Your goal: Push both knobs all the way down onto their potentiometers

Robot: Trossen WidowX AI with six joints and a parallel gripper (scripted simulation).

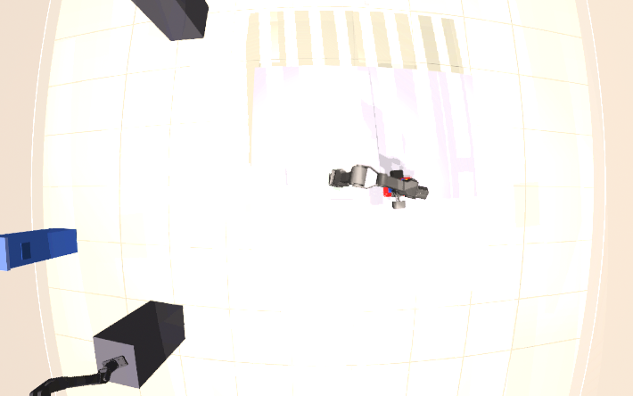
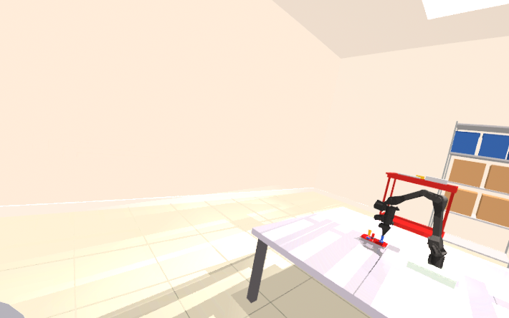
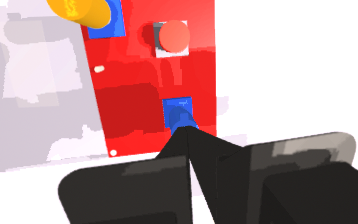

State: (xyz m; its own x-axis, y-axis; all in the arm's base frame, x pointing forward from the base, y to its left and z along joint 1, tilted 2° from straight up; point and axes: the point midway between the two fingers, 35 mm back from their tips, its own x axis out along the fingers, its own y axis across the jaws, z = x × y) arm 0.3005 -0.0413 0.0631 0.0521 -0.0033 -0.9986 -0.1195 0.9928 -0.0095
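The blue knob is 1 cm below my gripper tip. From my gripper tip the other things lie so: orange knob 7 cm ahead, 5 cm to the left.
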